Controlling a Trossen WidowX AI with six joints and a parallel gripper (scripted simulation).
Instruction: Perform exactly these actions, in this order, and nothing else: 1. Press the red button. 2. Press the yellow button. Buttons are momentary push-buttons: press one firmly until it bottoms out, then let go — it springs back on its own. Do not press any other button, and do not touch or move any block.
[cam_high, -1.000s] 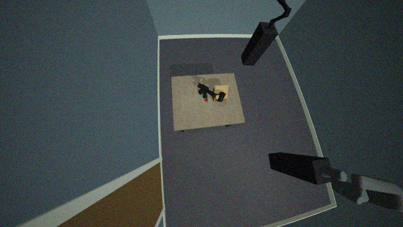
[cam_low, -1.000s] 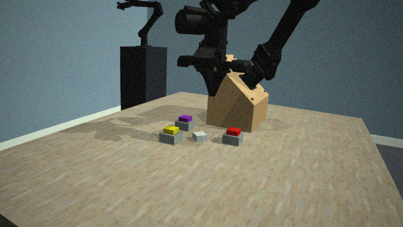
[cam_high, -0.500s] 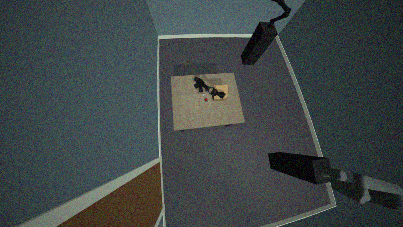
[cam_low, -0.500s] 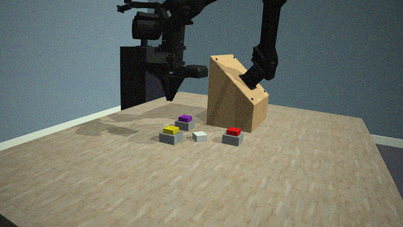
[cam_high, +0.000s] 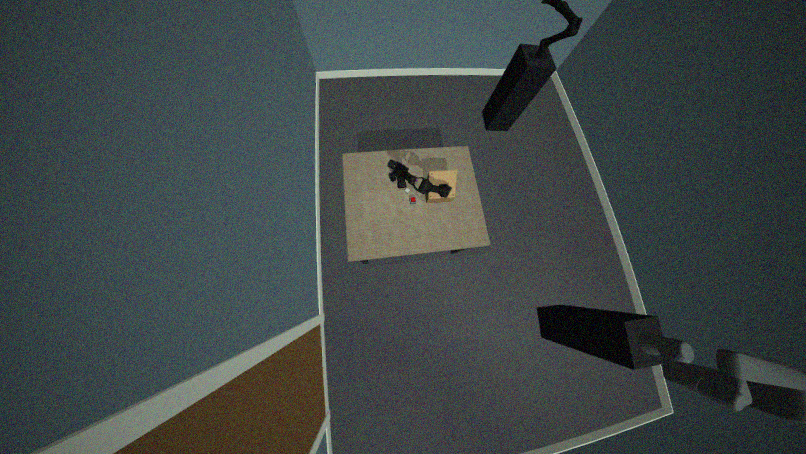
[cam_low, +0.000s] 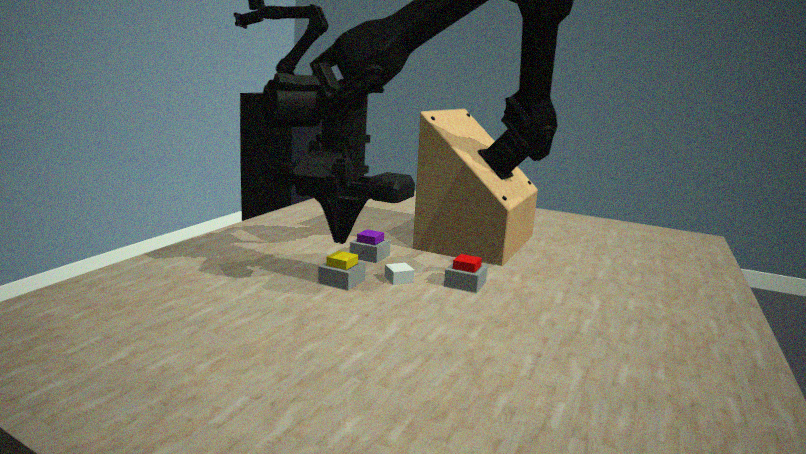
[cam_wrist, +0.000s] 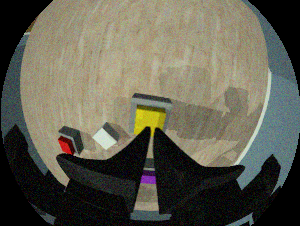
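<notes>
The yellow button is 3 cm below my gripper tip. Round my gripper tip: purple button 12 cm behind, 3 cm to the right, 3 cm below; small white block 6 cm to the left, 6 cm behind, 5 cm below; red button 15 cm to the left, 10 cm behind, 3 cm below.
</notes>
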